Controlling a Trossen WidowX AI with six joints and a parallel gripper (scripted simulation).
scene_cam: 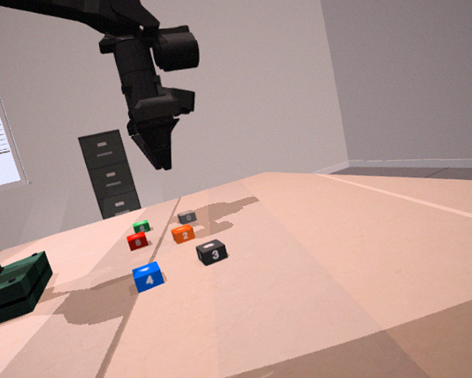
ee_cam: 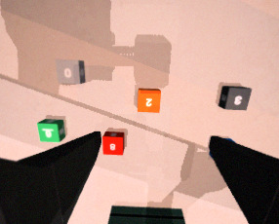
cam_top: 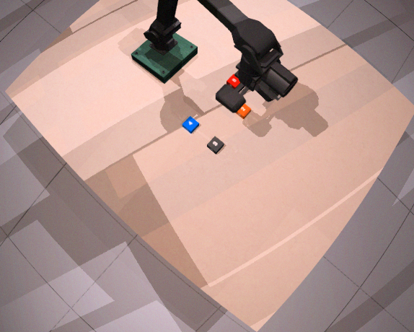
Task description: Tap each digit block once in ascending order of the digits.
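Now: the grey block 4 cm ahead of my gripper tip, 11 cm to the left of it and 12 cm below it. The rest, counted from my gripper tip: orange block (12 cm below); red block (7 cm behind, 5 cm to the left, 12 cm below); black block (1 cm ahead, 13 cm to the right, 12 cm below).
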